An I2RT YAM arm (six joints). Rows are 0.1 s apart.
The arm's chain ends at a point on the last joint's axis. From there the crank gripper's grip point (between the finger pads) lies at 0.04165 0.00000 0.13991 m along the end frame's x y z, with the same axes.
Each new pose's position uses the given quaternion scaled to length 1; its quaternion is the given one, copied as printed.
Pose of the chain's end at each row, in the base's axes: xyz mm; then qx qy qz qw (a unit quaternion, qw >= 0):
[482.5, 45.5, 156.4, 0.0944, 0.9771, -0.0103, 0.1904]
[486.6, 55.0, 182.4, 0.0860, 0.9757, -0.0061, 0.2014]
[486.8, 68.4, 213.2, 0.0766, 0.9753, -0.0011, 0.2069]
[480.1, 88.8, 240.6, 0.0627, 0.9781, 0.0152, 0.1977]
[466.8, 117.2, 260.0, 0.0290, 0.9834, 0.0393, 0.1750]
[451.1, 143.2, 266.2, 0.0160, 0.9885, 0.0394, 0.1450]
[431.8, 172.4, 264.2, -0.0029, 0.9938, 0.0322, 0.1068]
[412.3, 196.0, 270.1, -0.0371, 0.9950, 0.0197, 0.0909]
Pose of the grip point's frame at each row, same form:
[496.4, 45.2, 11.1, 0.0944, 0.9771, -0.0103, 0.1904]
[503.8, 55.4, 37.4, 0.0860, 0.9757, -0.0061, 0.2014]
[505.7, 69.9, 68.5, 0.0766, 0.9753, -0.0011, 0.2069]
[496.4, 94.9, 95.7, 0.0627, 0.9781, 0.0152, 0.1977]
[476.2, 129.5, 114.9, 0.0290, 0.9834, 0.0393, 0.1750]
[451.5, 155.2, 120.7, 0.0160, 0.9885, 0.0394, 0.1450]
[420.8, 181.5, 118.9, -0.0029, 0.9938, 0.0322, 0.1068]
[396.6, 199.5, 125.0, -0.0371, 0.9950, 0.0197, 0.0909]

